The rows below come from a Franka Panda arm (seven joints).
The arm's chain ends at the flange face. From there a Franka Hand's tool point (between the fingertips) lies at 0.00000 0.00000 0.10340 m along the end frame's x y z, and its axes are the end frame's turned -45 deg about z.
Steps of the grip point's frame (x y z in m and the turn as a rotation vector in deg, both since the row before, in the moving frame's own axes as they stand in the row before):
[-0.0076 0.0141 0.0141 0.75 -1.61 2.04]
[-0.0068 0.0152 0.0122 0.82 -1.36 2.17]
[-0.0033 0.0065 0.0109 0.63 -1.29 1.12]
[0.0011 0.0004 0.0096 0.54 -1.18 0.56]
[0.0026 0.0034 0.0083 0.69 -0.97 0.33]
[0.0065 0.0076 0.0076 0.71 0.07 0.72]
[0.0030 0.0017 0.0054 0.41 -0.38 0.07]
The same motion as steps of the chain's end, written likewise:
[0.0076 0.0143 0.0141 -0.61 -1.67 2.04]
[0.0087 0.0149 0.0122 -0.38 -1.54 2.17]
[0.0047 0.0061 0.0109 -0.47 -1.36 1.12]
[0.0033 -0.0013 0.0096 -0.45 -1.22 0.56]
[0.0064 0.0002 0.0083 -0.20 -1.17 0.33]
[0.0108 0.0018 0.0076 0.55 -0.45 0.72]
[0.0043 -0.0009 0.0054 0.02 -0.56 0.07]

